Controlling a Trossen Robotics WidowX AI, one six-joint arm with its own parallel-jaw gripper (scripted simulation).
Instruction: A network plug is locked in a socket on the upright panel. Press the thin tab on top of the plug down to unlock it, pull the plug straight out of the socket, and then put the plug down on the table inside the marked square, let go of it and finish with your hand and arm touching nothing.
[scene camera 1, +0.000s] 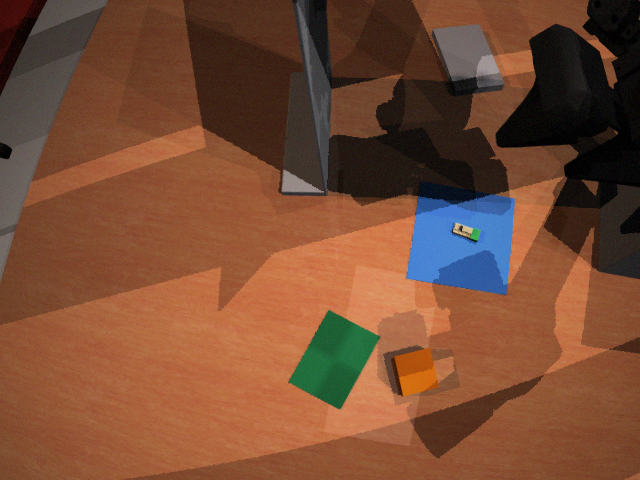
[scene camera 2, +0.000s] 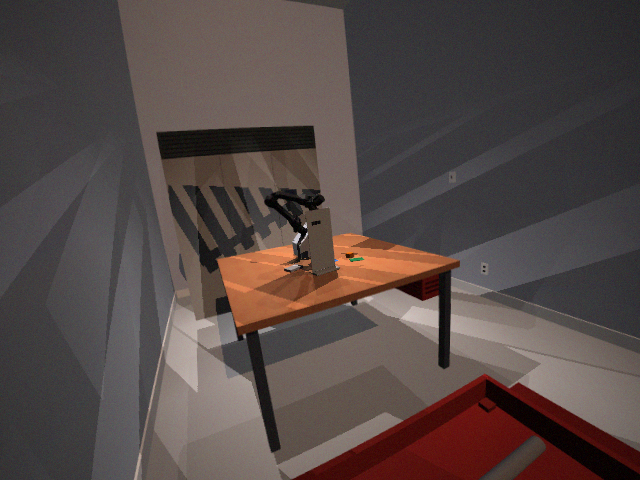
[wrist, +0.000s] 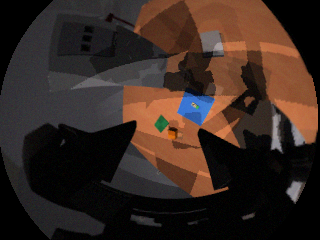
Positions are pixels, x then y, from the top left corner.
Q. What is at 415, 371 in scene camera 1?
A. An orange cube.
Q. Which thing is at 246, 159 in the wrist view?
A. My gripper.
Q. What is my gripper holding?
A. Nothing.
